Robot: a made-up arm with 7 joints. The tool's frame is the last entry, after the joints. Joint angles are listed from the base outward.
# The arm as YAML. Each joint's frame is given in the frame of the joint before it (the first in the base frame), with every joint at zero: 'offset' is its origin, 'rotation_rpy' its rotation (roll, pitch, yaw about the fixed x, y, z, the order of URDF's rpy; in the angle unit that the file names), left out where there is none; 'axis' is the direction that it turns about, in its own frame. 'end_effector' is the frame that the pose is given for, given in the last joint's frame.
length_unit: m
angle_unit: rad
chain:
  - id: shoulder
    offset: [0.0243, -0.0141, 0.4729]
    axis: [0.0, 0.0, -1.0]
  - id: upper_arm
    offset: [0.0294, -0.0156, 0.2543]
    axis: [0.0, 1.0, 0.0]
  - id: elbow
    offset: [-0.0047, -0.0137, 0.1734]
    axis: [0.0, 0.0, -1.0]
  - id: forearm
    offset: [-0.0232, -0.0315, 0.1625]
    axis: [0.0, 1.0, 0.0]
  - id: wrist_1
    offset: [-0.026, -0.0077, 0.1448]
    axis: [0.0, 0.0, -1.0]
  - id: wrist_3
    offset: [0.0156, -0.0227, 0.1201]
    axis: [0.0, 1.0, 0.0]
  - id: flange
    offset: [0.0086, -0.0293, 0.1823]
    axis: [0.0, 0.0, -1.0]
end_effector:
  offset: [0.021, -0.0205, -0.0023]
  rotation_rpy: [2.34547, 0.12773, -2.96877]
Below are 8 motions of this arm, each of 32 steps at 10 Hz.
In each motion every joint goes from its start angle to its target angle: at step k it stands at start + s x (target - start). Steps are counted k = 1, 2, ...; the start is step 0. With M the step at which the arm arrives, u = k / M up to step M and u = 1 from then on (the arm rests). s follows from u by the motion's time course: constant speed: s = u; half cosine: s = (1 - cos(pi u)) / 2; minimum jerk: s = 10 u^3 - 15 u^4 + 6 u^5.
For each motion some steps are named. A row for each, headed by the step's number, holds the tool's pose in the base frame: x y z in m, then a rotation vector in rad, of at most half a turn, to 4 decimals.
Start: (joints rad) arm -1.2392 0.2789 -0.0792 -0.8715 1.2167 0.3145 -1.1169
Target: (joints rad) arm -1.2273 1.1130 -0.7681 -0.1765 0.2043 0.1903 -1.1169
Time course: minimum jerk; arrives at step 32
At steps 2, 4, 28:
2: 0.1748 -0.2259 1.3913 1.8746 -1.5641 -1.6178
4: 0.1820 -0.2138 1.3962 1.8740 -1.5512 -1.5870
28: 0.4012 0.6234 1.0580 1.2318 0.0374 -0.5095

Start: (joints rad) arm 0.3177 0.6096 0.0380 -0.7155 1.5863 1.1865 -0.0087
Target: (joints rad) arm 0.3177 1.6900 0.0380 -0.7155 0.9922 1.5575 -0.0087
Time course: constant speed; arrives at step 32
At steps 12, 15, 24, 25, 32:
12: 0.2486 -0.3689 1.2198 -2.1283 -0.9434 -1.6242
15: 0.3017 -0.3887 1.1772 -2.0934 -0.8710 -1.5101
24: 0.4276 -0.4317 1.0143 -1.9707 -0.6155 -1.1912
25: 0.4379 -0.4348 0.9937 -1.9556 -0.5842 -1.1577
32: 0.4879 -0.4463 0.8403 -1.8420 -0.3519 -0.9329

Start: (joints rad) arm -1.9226 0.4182 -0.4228 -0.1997 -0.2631 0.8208 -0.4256
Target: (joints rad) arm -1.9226 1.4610 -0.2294 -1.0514 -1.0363 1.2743 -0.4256
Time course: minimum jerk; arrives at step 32
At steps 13, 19, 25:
13: -0.1064 0.4650 1.2657 1.4507 0.0090 0.7617
19: -0.1565 0.5226 1.1466 1.3324 0.1385 0.9478
25: -0.1900 0.5334 1.0471 1.2534 0.2186 1.1127

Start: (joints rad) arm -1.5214 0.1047 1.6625 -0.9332 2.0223 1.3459 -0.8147
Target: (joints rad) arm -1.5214 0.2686 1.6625 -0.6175 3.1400 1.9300 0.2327
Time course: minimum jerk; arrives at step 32
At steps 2, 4, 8, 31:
2: -0.3007 -0.0988 1.1106 -0.0337 0.8254 2.1911
4: -0.3007 -0.0959 1.1089 -0.0110 0.8062 2.2006
8: -0.3003 -0.0761 1.0985 0.1274 0.6805 2.2551
31: -0.2237 0.1816 1.0634 0.8058 -0.7571 2.4779

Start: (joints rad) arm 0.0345 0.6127 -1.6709 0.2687 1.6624 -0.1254 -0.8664
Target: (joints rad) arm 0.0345 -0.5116 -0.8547 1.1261 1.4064 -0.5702 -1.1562
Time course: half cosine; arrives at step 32
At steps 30, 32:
30: -0.0386 0.2169 1.3494 0.8148 -2.5482 0.4265
32: -0.0415 0.2171 1.3470 0.8081 -2.5506 0.4315

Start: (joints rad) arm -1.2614 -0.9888 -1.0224 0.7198 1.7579 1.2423 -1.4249
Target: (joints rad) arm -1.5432 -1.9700 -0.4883 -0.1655 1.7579 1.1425 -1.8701
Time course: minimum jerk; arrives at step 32
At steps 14, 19, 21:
14: 0.0857 -0.6138 1.0176 2.2805 -0.2991 -1.3808
19: 0.1964 -0.6690 0.7512 2.6232 0.4962 -1.4580
21: 0.2354 -0.6554 0.6504 -2.6405 -0.7921 1.4172

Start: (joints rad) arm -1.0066 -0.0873 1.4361 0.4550 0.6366 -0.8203 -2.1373
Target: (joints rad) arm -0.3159 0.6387 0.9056 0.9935 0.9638 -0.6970 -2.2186
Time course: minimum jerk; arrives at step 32
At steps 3, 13, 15, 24, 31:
3: 0.0689 -0.0732 1.4737 1.4464 -2.0430 -0.4203
13: 0.2530 0.0141 1.4417 1.0789 -1.8464 -0.5635
15: 0.3245 0.0272 1.4122 0.9459 -1.7650 -0.6276
24: 0.5816 -0.0250 1.2012 0.4230 -1.3617 -0.9265
31: 0.6219 -0.0573 1.1356 0.3118 -1.2513 -0.9984

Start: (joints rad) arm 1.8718 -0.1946 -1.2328 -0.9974 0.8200 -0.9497 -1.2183
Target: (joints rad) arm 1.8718 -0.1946 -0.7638 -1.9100 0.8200 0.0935 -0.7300
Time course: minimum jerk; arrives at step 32
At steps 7, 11, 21, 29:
7: -0.3274 0.3255 1.1120 -0.2225 1.8896 -1.0418
11: -0.3359 0.3400 1.0709 -0.1935 1.7879 -0.9499
21: -0.3265 0.3487 0.9110 -0.2223 1.4714 -0.6904
29: -0.3098 0.3304 0.8544 -0.2717 1.3914 -0.6134

